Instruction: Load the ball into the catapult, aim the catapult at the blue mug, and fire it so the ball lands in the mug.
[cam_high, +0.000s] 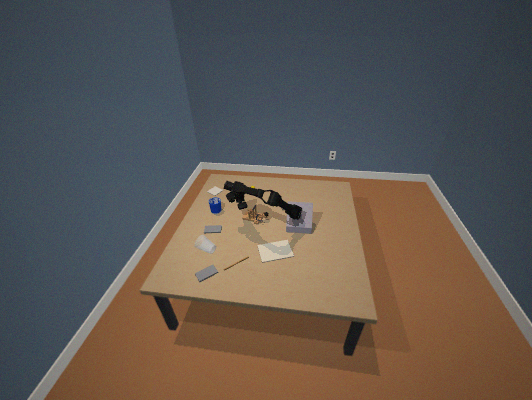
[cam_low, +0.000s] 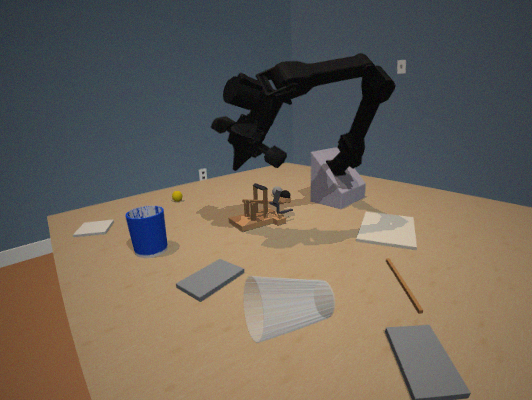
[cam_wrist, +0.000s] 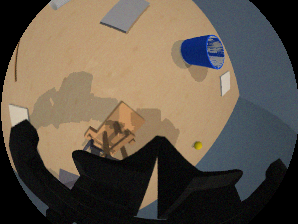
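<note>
Now: the black ball 190 mm behind my gripper tip, 110 mm below it and 20 mm to the right of it. From my gripper tip the other things lie so: yellow ball (400 mm to the right, 150 mm below, 10 mm ahead); then blue mug (220 mm ahead, 140 mm below, 60 mm to the right); then wooden catapult (120 mm below, 120 mm behind, 10 mm to the right).
</note>
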